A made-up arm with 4 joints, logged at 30 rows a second.
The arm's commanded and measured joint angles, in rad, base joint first. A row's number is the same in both.
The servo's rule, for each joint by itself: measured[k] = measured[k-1] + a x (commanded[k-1-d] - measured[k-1]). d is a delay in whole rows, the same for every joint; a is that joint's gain. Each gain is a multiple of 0.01, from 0.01 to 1. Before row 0 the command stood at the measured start. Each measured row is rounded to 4 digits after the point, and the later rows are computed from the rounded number. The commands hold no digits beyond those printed.
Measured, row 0: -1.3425, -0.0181, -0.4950, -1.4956
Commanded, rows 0 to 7: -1.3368, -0.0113, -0.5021, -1.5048; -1.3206, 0.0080, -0.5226, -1.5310; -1.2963, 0.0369, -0.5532, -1.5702; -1.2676, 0.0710, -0.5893, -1.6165; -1.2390, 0.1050, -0.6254, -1.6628; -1.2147, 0.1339, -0.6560, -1.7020; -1.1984, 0.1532, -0.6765, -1.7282; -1.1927, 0.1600, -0.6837, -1.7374
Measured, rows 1 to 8: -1.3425, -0.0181, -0.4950, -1.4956; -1.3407, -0.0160, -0.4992, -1.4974; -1.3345, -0.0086, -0.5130, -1.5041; -1.3227, 0.0055, -0.5367, -1.5173; -1.3056, 0.0258, -0.5677, -1.5371; -1.2850, 0.0504, -0.6017, -1.5622; -1.2632, 0.0763, -0.6337, -1.5902; -1.2431, 0.1001, -0.6590, -1.6178
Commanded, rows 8 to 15: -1.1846, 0.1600, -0.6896, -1.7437; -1.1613, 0.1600, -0.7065, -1.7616; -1.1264, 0.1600, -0.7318, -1.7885; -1.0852, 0.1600, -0.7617, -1.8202; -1.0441, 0.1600, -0.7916, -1.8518; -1.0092, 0.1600, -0.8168, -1.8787; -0.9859, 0.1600, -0.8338, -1.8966; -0.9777, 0.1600, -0.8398, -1.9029
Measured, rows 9 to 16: -1.2275, 0.1187, -0.6736, -1.6417; -1.2142, 0.1315, -0.6830, -1.6621; -1.1978, 0.1403, -0.6969, -1.6820; -1.1757, 0.1464, -0.7175, -1.7033; -1.1476, 0.1506, -0.7436, -1.7267; -1.1155, 0.1535, -0.7719, -1.7517; -1.0825, 0.1555, -0.7984, -1.7771; -1.0526, 0.1569, -0.8193, -1.8010
